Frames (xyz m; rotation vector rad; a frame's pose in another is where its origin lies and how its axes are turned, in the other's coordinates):
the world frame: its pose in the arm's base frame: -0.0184 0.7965 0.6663 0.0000 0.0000 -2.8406
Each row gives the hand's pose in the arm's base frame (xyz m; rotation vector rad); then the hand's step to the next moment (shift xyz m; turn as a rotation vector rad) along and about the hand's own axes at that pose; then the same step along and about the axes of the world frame.
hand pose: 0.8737 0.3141 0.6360 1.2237 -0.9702 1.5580
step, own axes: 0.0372 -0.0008 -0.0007 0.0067 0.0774 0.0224
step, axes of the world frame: 0.0009 -0.0082 0.0363 0.0781 0.0197 0.0073
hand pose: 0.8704 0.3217 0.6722 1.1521 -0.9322 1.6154
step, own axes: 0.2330 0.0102 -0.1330 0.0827 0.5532 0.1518
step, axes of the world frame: 0.0230 -0.1924 0.1858 0.5602 0.1231 0.0834
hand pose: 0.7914 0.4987 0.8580 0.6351 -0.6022 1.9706
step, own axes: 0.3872 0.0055 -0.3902 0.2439 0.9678 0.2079
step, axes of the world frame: 0.0819 -0.5422 -0.0393 1.0002 0.1045 0.1675
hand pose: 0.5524 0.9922 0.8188 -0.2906 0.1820 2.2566
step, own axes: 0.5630 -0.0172 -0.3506 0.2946 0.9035 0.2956
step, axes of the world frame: 0.1729 -0.4134 -0.4892 0.9667 0.0119 0.2361
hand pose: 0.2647 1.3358 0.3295 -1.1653 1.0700 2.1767
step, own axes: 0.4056 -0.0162 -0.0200 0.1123 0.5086 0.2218
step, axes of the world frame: 0.1896 -0.0630 -0.3539 0.5297 -0.0338 0.1968
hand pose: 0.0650 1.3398 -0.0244 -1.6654 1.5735 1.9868
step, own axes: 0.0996 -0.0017 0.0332 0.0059 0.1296 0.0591
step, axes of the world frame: 0.0645 0.0054 -0.0827 0.1242 -0.0191 0.0674
